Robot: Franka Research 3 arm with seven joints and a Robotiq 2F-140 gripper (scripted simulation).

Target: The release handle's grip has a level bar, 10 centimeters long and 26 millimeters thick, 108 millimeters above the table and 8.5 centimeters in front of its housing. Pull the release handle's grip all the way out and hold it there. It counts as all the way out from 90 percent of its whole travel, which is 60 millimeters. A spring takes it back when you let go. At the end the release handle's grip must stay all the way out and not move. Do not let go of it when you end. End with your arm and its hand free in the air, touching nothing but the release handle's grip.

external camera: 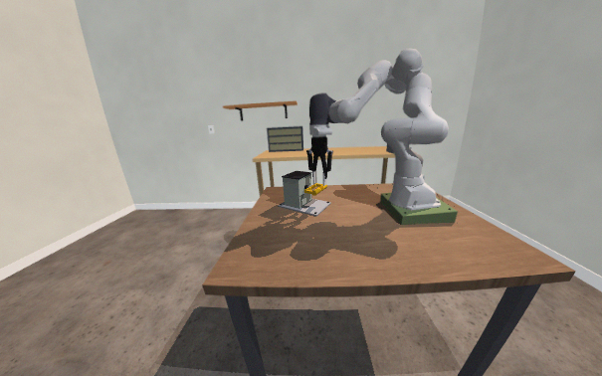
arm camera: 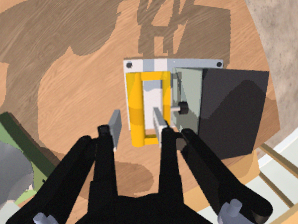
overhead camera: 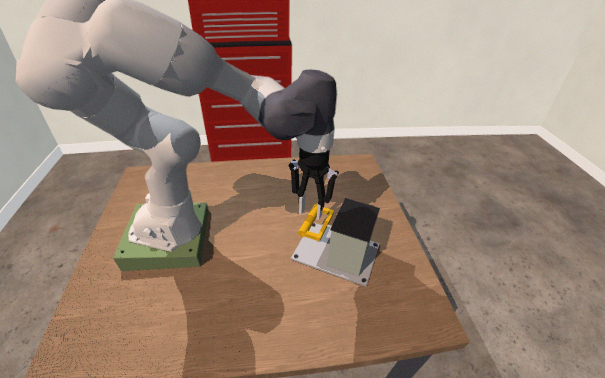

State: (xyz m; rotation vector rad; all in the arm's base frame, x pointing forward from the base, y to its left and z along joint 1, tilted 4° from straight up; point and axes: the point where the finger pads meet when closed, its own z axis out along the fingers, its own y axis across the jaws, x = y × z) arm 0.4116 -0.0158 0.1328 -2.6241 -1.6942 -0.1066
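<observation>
Now: hand 160 mm above the light grey baseplate, 90 mm short of it and 40 mm to the left of it.
</observation>
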